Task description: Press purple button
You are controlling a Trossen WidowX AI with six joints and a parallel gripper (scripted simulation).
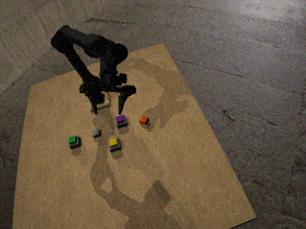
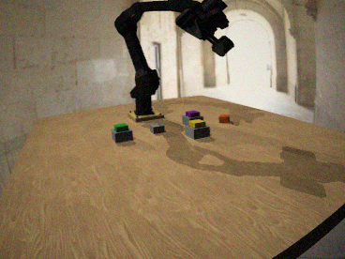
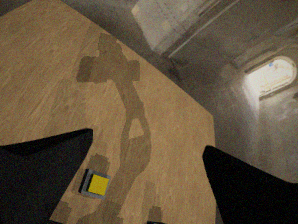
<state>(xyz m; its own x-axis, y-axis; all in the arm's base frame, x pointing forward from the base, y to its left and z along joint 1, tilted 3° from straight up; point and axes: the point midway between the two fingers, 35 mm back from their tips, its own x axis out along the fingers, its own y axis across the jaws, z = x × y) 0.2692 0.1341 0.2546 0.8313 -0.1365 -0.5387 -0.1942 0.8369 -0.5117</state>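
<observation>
Now: the purple button 20 cm below my gripper tip, 14 cm behind it and 1 cm to the right of it. From my gripper tip the other things lie so: small grey block (22 cm below, 13 cm to the right, 10 cm behind); yellow button (20 cm below, 4 cm to the right, 2 cm behind); orange block (22 cm below, 13 cm behind, 9 cm to the left).
</observation>
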